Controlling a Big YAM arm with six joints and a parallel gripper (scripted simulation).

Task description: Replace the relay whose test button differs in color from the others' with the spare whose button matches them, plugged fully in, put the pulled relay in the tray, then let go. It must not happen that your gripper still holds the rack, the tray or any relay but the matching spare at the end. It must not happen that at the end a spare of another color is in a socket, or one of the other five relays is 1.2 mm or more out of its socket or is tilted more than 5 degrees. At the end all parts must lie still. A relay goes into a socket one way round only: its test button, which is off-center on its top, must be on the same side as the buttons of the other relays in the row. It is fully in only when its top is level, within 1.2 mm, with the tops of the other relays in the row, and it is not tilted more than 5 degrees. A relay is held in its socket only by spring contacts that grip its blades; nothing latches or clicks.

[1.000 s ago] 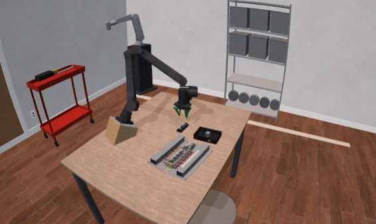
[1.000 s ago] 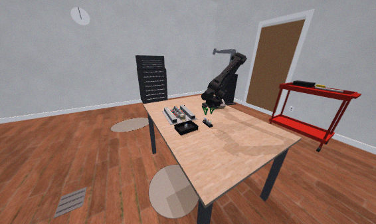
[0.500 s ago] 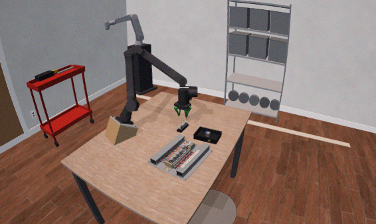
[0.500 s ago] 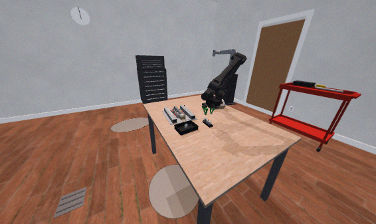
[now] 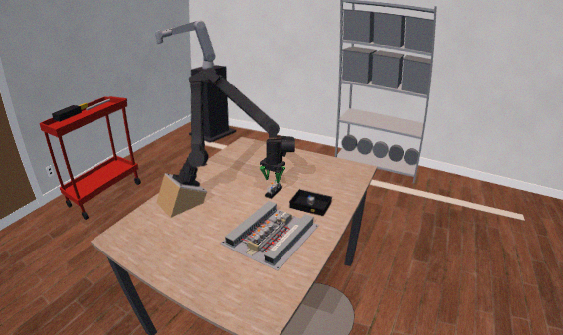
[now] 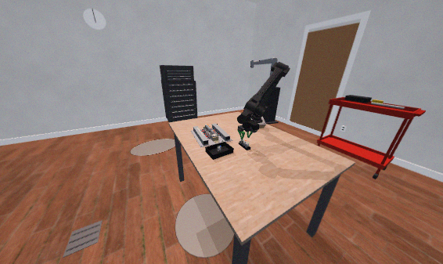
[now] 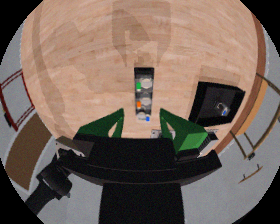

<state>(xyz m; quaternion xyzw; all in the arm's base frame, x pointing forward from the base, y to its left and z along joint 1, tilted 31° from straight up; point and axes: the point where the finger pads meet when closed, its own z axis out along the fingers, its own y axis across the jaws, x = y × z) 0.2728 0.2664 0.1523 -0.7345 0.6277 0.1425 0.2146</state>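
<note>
The small black stand lies 6 cm below my hand. Round my hand: black tray 20 cm ahead, 5 cm below, 2 cm to the left.
</note>
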